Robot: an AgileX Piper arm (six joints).
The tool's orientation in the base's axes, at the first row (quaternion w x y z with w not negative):
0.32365 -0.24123 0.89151 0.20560
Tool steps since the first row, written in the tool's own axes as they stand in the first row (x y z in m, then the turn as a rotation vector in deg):
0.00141 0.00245 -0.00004 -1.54 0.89 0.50
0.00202 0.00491 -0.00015 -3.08 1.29 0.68
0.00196 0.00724 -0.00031 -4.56 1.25 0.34
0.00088 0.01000 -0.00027 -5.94 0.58 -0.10
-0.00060 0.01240 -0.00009 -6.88 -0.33 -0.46
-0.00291 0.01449 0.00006 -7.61 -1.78 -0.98
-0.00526 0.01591 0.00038 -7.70 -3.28 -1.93
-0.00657 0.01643 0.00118 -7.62 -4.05 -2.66
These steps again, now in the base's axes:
-0.00235 0.00152 -0.00041 0.78 1.43 0.88
-0.00420 0.00325 -0.00023 1.67 2.30 1.87
-0.00555 0.00504 0.00042 2.53 2.53 3.11
-0.00635 0.00759 0.00170 3.63 2.18 4.21
-0.00662 0.01004 0.00308 4.60 1.54 4.91
-0.00617 0.01247 0.00497 5.66 0.33 5.46
-0.00523 0.01447 0.00664 6.12 -1.34 5.88
-0.00426 0.01570 0.00707 6.15 -2.36 6.18

